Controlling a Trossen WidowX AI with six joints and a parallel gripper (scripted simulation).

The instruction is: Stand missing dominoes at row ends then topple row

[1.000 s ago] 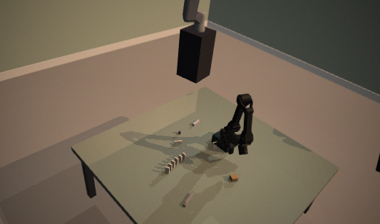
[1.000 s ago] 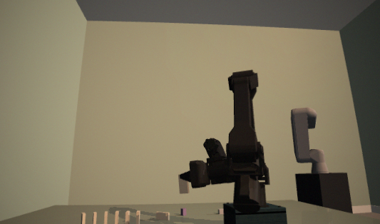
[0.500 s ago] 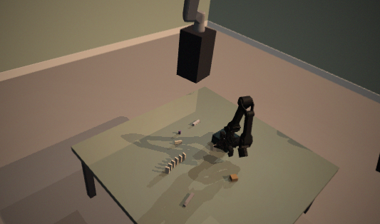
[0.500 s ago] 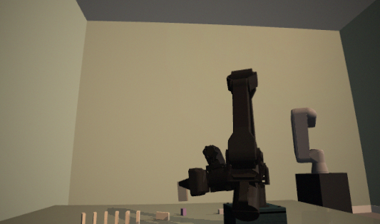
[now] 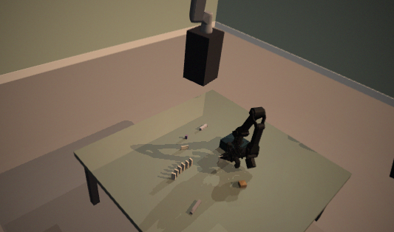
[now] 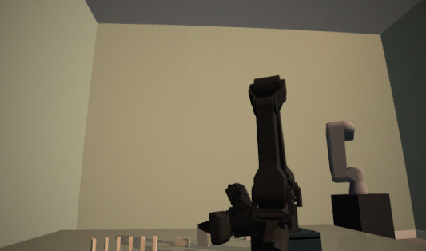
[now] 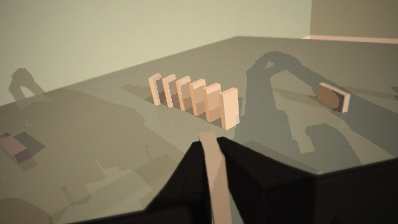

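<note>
Now: the purple cube 90 mm behind my gripper tip, 320 mm to the right of it and 80 mm below it. Also, from my gripper tip: grey bar: 340 mm ahead, 70 mm to the left, 90 mm below; then orange block: 30 mm ahead, 190 mm to the left, 80 mm below.
</note>
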